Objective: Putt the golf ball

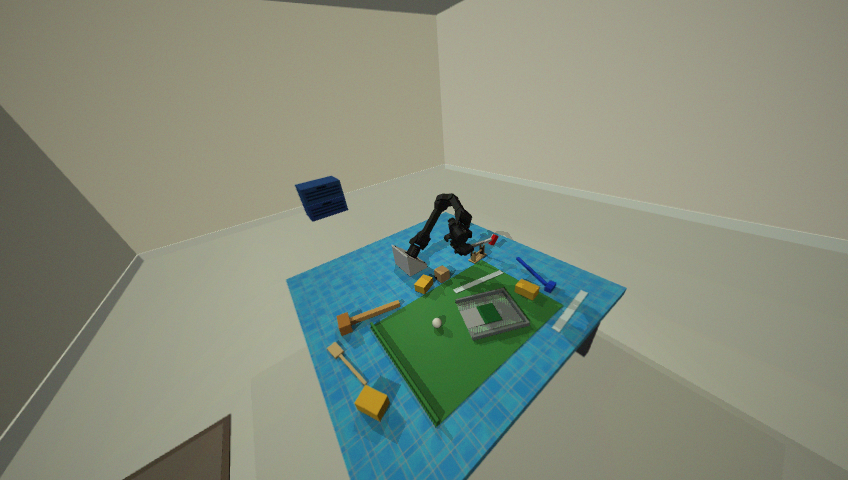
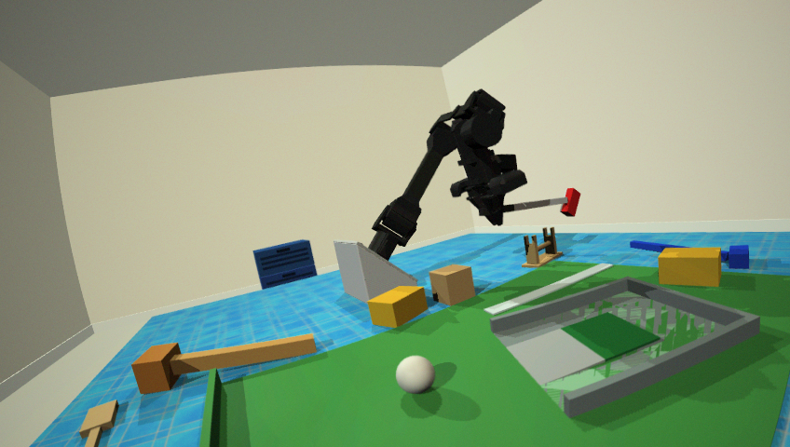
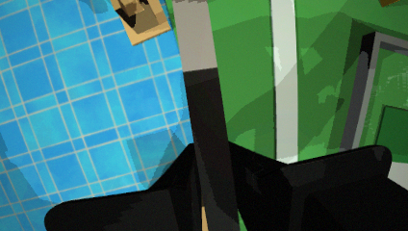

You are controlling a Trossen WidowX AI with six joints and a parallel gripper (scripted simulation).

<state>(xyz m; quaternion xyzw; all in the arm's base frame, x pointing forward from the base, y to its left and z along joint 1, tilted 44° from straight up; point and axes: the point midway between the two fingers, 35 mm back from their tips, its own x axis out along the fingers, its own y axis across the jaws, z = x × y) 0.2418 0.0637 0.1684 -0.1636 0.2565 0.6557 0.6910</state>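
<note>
The tan cube is 11 cm to the right of my gripper tip, 9 cm below it and 4 cm behind it. Round my gripper tip: mat 24 cm ahead, 20 cm to the right, 12 cm below; then white golf ball 34 cm to the right, 19 cm ahead, 10 cm below; then wooden stand 17 cm to the left, 9 cm below, 3 cm behind.
</note>
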